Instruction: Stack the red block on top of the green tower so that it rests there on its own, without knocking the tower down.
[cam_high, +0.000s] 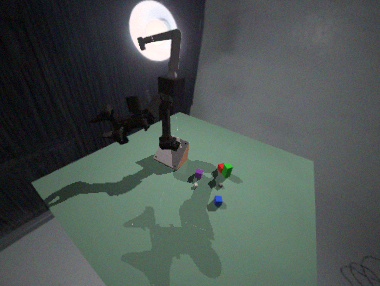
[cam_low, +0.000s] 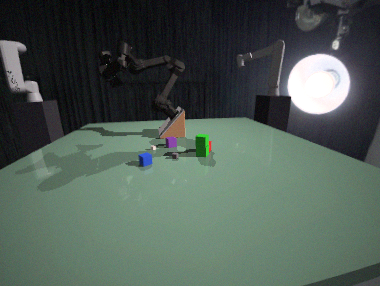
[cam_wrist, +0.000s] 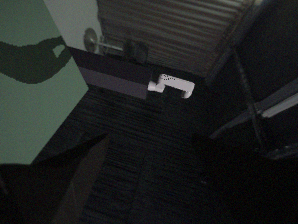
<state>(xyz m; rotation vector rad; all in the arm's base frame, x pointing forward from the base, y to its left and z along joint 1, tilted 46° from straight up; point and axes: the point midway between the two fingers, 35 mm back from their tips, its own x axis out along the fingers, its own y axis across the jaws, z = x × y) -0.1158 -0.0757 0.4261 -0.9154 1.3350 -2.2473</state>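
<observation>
My gripper tip is now 470 mm to the right of the red block, 460 mm short of it and 320 mm above it. From my gripper tip the other things lie so: small pale piece (380 mm ahead, 330 mm below, 260 mm to the left); then blue block (530 mm ahead, 320 mm below, 230 mm to the left); then purple block (360 mm ahead, 340 mm to the left, 320 mm below).
</observation>
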